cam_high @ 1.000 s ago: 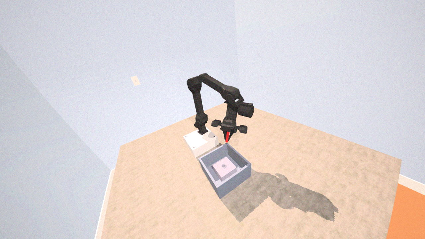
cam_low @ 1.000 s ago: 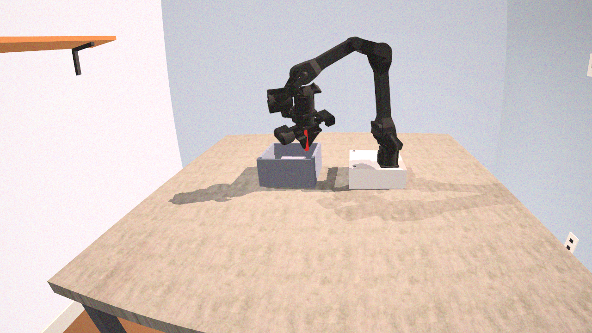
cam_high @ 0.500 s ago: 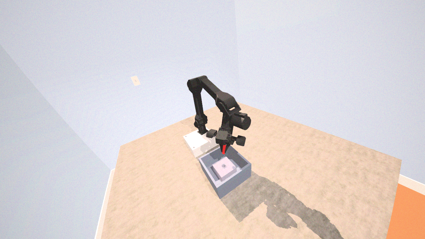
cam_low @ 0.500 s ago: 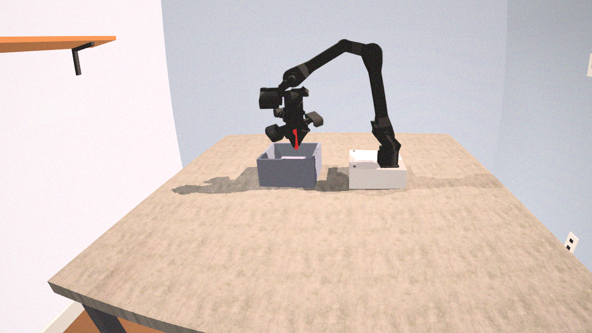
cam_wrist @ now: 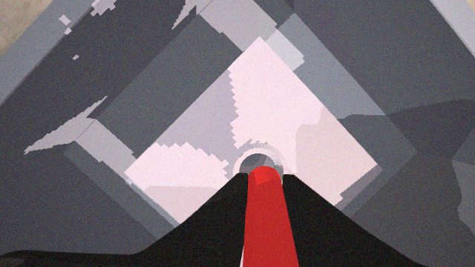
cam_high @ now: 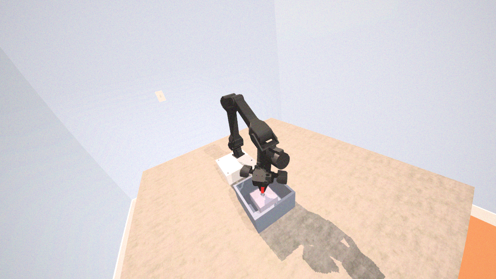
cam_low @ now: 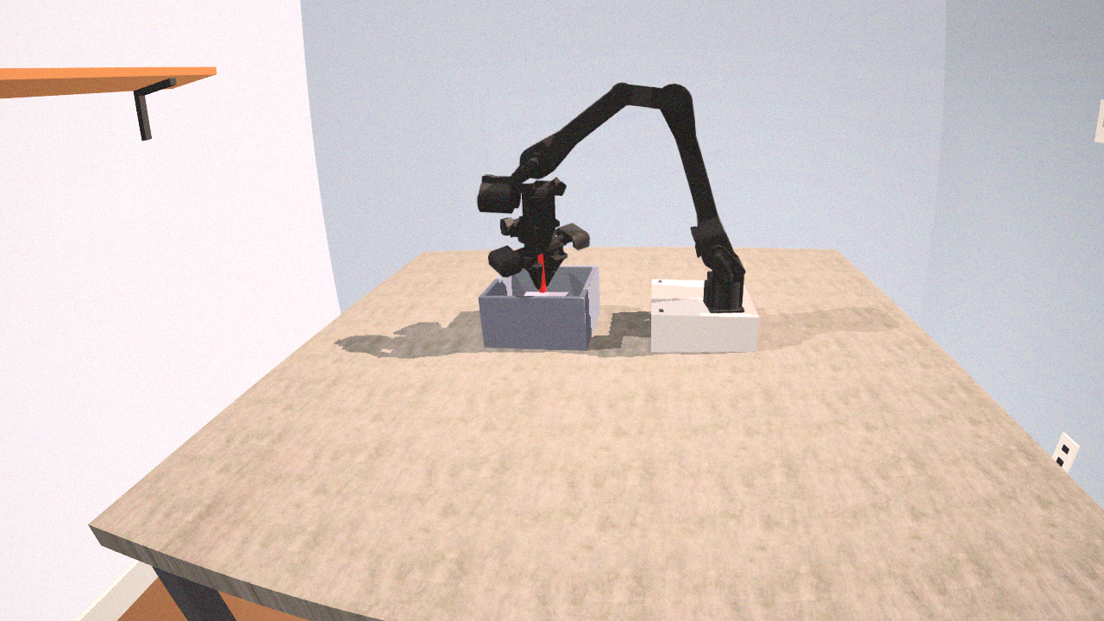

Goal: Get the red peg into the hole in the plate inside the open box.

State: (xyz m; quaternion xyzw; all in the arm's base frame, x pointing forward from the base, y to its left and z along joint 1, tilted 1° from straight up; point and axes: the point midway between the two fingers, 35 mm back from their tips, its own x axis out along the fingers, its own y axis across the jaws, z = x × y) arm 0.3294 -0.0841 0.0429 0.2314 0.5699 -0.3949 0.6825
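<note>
Right now my gripper tip is 40 mm above the pale plate. The rest, counted from my gripper tip: grey box 60 mm below; red peg 30 mm above, 10 mm to the left.
</note>
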